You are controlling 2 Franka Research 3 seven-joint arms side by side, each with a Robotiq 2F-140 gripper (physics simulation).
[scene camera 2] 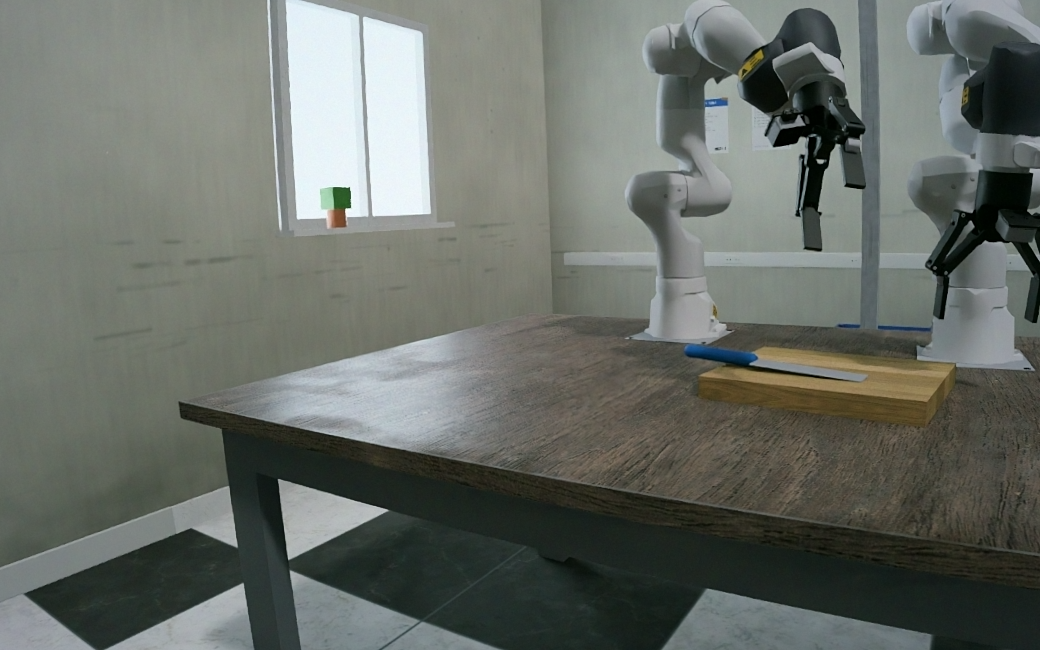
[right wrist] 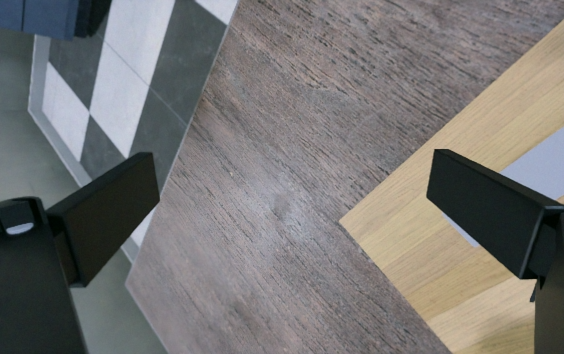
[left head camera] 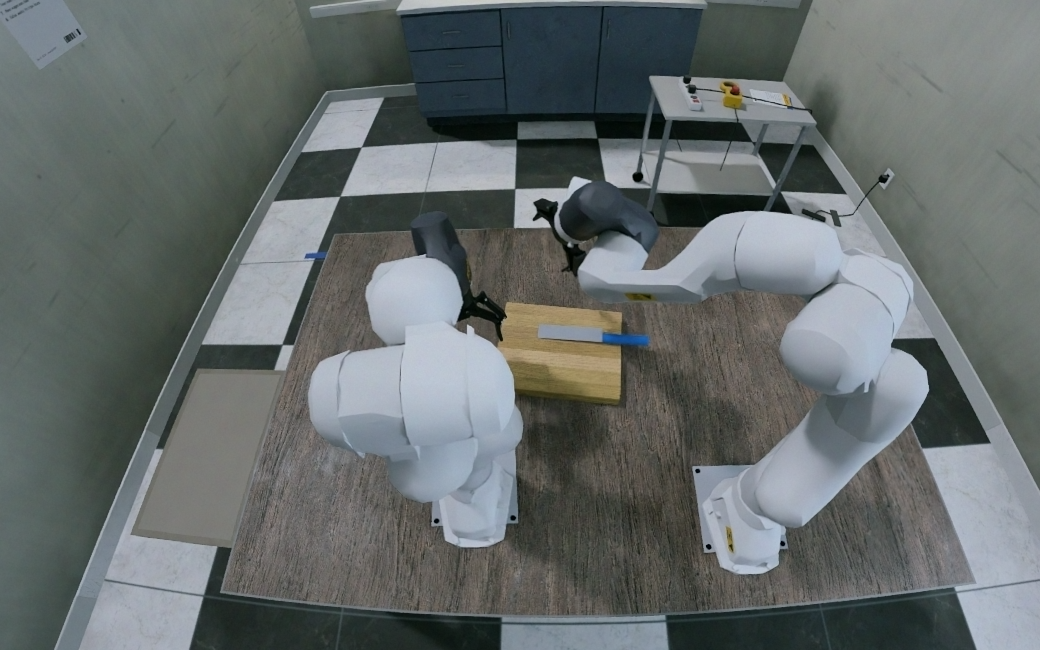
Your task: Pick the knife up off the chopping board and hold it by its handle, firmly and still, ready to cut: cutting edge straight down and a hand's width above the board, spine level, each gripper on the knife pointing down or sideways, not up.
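The knife, with a blue handle and a grey blade (left head camera: 569, 333) (scene camera 2: 805, 370) (right wrist: 537, 165), lies flat on the wooden chopping board (left head camera: 567, 377) (scene camera 2: 820, 403) (right wrist: 400, 245). Its handle (left head camera: 627, 339) (scene camera 2: 719, 354) sticks out past the board's edge, at the right in the left head camera. My right gripper (left head camera: 555, 239) (scene camera 2: 832, 210) (right wrist: 293, 175) is open and empty, high above the table and apart from the knife. My left gripper (left head camera: 486, 328) (scene camera 2: 986, 306) is open, pointing down, above and beside the board's left edge in the left head camera; part of it is hidden there by the arm.
Both arms stand on the brown wooden table (left head camera: 613, 536) (scene camera 2: 460, 406). The left arm (left head camera: 452, 383) covers the area left of the board in the left head camera. The right arm (left head camera: 789, 252) reaches in from the right. A small side table (left head camera: 717, 180) stands behind on the floor.
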